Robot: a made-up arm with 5 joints.
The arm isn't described. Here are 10 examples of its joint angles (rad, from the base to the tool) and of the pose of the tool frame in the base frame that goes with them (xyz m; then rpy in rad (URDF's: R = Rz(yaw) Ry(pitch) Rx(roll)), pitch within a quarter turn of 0, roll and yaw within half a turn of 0).
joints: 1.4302 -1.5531 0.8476 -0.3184 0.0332
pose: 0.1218 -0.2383 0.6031 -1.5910 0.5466 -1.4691
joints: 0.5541 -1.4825 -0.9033 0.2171 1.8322
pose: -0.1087 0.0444 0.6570 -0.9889 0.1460 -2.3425
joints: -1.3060 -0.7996 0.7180 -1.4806 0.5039
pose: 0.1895 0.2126 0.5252 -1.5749 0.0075 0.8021
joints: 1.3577 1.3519 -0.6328 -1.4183 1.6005
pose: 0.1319 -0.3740 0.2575 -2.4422 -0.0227 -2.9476
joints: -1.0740 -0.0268 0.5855 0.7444 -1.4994
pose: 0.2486 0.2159 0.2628 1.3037 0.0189 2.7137
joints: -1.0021 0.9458 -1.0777 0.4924 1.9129
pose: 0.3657 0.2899 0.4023 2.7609 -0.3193 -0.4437
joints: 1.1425 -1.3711 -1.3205 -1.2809 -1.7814
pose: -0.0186 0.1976 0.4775 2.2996 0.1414 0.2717
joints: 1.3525 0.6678 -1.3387 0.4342 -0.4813
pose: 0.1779 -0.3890 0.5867 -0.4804 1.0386 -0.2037
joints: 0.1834 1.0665 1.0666 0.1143 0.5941
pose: 0.0129 -0.0357 0.1828 1.1483 -0.5455 -2.6111
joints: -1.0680 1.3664 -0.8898 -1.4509 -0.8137
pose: 0.2754 0.2751 0.3271 -1.1123 0.3961 1.9753
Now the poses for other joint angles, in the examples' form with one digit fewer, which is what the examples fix.
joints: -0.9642 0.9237 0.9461 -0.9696 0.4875
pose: 0.148 0.000 0.139 1.927 0.581 -1.582
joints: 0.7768 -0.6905 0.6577 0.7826 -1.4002
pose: 0.318 -0.254 0.415 0.757 0.125 0.911
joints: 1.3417 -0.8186 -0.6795 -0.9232 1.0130
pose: 0.071 -0.035 0.750 -0.802 -0.409 -2.522
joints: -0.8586 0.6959 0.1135 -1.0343 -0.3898
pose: 0.315 0.208 0.267 -0.542 1.124 1.932
